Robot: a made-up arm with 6 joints. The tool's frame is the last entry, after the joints. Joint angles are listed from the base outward. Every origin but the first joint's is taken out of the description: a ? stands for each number. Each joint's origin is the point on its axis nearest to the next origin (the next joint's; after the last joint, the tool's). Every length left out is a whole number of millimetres.
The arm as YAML. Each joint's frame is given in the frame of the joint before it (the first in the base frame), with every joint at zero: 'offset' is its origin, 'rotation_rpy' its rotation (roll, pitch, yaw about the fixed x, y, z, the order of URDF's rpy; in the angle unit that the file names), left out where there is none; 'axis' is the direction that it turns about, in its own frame. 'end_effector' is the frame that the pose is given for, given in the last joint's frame.
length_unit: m
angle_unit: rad
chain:
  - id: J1
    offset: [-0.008, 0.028, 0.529]
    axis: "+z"
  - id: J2
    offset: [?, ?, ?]
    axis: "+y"
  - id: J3
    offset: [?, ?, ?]
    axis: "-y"
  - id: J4
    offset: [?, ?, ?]
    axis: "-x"
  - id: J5
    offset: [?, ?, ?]
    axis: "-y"
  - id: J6
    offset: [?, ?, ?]
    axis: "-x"
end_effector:
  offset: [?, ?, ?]
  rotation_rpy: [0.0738, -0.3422, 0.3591]
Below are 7 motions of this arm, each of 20 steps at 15 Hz.
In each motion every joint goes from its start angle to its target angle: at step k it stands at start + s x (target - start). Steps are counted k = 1, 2, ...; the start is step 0. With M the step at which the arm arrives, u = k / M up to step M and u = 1 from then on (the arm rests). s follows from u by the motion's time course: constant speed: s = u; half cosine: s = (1 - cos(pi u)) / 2; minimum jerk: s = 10 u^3 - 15 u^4 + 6 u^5.
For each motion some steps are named. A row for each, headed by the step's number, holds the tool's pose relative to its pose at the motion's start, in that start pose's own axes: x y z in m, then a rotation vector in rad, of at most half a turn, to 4 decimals.
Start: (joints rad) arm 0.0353 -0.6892 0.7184 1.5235 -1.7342 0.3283
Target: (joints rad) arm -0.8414 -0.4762 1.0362 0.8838 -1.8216 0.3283
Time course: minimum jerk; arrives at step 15
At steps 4, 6, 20:
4: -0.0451 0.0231 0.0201 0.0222 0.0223 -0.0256
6: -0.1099 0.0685 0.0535 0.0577 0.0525 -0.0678
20: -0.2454 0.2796 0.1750 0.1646 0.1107 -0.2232

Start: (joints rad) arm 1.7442 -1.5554 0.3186 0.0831 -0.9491 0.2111
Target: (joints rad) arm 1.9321 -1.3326 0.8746 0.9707 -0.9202 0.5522
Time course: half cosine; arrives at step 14
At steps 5, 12, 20:
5: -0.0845 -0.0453 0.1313 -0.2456 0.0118 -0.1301
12: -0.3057 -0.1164 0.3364 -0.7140 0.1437 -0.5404
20: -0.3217 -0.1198 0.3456 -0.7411 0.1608 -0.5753

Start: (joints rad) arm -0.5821 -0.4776 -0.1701 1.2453 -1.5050 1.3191
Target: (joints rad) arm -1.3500 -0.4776 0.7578 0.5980 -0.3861 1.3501
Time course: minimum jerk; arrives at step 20
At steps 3, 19, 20:
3: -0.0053 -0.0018 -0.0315 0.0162 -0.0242 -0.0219
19: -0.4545 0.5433 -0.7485 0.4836 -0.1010 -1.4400
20: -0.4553 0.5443 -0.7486 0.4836 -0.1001 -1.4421

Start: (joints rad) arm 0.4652 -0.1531 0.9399 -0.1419 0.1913 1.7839
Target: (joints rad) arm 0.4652 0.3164 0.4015 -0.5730 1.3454 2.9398
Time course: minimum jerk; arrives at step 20
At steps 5, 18, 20:
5: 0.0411 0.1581 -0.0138 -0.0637 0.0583 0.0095
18: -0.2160 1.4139 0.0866 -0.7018 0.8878 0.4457
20: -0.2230 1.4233 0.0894 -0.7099 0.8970 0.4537

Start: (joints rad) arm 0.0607 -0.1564 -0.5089 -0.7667 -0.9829 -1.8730
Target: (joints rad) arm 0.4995 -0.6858 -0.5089 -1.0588 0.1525 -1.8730
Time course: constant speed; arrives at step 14
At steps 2, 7, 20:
2: -0.0511 -0.0439 -0.0439 0.0351 0.1484 0.1281
7: -0.1829 -0.1646 -0.1148 0.1833 0.5340 0.3788
20: -0.3616 -0.3346 -0.1200 0.5541 1.0363 0.5535

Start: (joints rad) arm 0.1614 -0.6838 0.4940 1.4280 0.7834 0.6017
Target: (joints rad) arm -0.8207 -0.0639 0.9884 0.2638 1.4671 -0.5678
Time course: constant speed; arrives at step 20
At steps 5, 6, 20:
5: 0.0957 0.1094 -0.0642 0.2582 -0.1682 -0.1587
6: 0.1068 0.1363 -0.0779 0.3055 -0.2009 -0.1908
20: -0.0767 0.5388 -0.2642 0.7464 -0.7068 -0.5786

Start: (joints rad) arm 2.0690 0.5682 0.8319 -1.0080 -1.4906 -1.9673
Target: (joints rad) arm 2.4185 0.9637 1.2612 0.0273 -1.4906 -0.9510
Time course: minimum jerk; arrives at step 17
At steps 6, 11, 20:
6: 0.0646 0.0114 -0.0833 -0.3548 -0.0924 0.1384
11: 0.2071 -0.0554 -0.3046 -1.1844 -0.2934 0.3090
20: 0.2738 -0.1354 -0.4137 -1.5768 -0.3953 0.3251

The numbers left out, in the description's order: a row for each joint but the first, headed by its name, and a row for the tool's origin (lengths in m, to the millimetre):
J2: -0.015 -0.006 0.0
J3: -0.019 0.0 0.904
J4: 1.096 0.0 -0.002
J5: 0.0 -0.323 -0.007
J6: 0.015 0.0 0.03
tool: 0.0 0.009 0.0

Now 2 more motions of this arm.
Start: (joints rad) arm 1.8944 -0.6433 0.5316 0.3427 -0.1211 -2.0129
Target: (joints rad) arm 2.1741 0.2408 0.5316 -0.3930 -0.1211 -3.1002
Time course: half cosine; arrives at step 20
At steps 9, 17, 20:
9: 0.0265 -0.7803 0.0855 0.5783 -0.4158 -0.6034
17: -0.4321 -1.6220 0.1149 1.0725 -1.2611 -1.1730
20: -0.5052 -1.6903 0.1150 1.1050 -1.3697 -1.2104

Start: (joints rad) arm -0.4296 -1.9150 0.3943 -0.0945 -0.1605 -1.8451
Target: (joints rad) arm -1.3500 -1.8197 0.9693 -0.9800 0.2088 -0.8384
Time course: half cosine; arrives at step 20
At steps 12, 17, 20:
12: -0.5121 -0.3900 -0.8934 -0.1094 0.7044 0.3840
17: -0.9119 -0.6764 -1.1420 -0.0957 0.9511 0.5035
20: -0.9965 -0.7345 -1.1725 -0.0906 0.9920 0.5201

